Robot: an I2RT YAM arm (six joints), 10 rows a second.
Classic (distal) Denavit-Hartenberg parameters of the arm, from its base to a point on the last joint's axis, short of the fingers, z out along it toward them. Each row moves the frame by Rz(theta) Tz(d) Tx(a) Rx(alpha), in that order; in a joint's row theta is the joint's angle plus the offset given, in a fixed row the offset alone. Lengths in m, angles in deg.
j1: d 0.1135; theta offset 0; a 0.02; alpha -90
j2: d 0; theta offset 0; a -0.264; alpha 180
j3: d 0; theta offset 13.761; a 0.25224; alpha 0
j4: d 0; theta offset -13.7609; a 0.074; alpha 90
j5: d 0; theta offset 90; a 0; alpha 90
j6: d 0.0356; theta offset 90; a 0; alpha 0
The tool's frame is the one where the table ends.
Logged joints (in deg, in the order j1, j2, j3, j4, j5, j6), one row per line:
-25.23, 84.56, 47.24, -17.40, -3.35, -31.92
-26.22, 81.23, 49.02, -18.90, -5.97, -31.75
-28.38, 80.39, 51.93, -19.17, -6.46, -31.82
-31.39, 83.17, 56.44, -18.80, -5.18, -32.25
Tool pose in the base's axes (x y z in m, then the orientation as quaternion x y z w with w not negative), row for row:
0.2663, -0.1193, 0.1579, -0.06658, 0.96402, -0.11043, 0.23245
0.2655, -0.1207, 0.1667, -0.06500, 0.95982, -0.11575, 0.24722
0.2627, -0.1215, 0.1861, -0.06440, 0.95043, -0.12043, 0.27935
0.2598, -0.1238, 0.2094, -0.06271, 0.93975, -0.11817, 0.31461
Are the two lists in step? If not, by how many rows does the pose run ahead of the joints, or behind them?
The pose runs 2 rows behind the joints: the pose in row i belongs to the joints in row i - 2.
